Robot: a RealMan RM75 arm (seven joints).
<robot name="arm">
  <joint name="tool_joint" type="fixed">
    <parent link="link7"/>
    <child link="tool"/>
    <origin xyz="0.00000 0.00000 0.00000" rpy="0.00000 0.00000 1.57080"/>
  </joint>
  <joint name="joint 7" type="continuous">
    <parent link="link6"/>
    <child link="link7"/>
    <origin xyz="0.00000 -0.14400 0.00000" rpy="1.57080 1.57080 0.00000"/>
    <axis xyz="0 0 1"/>
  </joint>
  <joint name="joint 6" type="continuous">
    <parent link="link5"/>
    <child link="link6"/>
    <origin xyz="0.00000 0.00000 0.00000" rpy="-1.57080 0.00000 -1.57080"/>
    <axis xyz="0 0 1"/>
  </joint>
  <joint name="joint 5" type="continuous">
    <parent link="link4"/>
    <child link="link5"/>
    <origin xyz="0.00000 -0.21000 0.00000" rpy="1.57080 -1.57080 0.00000"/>
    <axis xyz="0 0 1"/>
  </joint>
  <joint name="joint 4" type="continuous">
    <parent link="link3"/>
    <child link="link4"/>
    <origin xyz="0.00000 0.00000 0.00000" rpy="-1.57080 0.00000 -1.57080"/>
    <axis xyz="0 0 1"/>
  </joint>
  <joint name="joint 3" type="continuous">
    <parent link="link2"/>
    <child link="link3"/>
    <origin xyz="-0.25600 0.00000 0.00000" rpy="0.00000 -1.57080 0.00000"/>
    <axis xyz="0 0 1"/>
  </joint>
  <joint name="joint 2" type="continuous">
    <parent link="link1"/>
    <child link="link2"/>
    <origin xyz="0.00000 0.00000 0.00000" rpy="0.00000 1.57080 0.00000"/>
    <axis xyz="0 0 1"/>
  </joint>
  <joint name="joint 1" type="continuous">
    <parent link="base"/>
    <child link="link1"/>
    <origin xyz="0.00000 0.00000 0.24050" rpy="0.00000 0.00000 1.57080"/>
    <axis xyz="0 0 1"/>
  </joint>
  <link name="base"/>
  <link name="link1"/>
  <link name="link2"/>
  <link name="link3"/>
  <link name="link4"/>
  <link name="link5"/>
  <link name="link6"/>
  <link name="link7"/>
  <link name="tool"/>
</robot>
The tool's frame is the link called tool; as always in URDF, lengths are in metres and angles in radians. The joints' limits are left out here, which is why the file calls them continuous.
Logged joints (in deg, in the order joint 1, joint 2, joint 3, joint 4, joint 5, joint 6, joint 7), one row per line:
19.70 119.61 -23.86 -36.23 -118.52 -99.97 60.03
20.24 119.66 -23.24 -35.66 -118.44 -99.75 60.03
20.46 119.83 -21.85 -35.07 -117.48 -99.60 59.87
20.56 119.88 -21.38 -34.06 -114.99 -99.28 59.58
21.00 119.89 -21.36 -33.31 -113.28 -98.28 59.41
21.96 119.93 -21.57 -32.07 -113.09 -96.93 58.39
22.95 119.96 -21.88 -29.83 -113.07 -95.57 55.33
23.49 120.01 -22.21 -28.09 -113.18 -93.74 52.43
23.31 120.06 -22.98 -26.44 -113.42 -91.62 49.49
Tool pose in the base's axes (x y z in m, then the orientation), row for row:
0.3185 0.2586 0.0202 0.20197 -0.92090 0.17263 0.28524
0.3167 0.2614 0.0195 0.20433 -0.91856 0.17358 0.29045
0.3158 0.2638 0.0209 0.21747 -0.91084 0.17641 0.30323
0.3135 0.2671 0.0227 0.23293 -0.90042 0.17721 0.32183
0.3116 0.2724 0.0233 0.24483 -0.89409 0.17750 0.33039
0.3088 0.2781 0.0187 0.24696 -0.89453 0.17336 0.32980
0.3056 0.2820 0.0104 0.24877 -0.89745 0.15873 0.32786
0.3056 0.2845 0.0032 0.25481 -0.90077 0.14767 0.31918
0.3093 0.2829 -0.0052 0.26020 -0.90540 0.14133 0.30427
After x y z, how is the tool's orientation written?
As a quaternion, w x y z.
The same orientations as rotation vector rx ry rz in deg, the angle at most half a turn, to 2 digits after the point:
-147.34 27.62 45.64
-146.78 27.74 46.41
-144.53 27.99 48.12
-141.72 27.89 50.65
-139.85 27.76 51.68
-139.77 27.09 51.53
-140.09 24.78 51.18
-140.17 22.98 49.67
-140.50 21.93 47.22

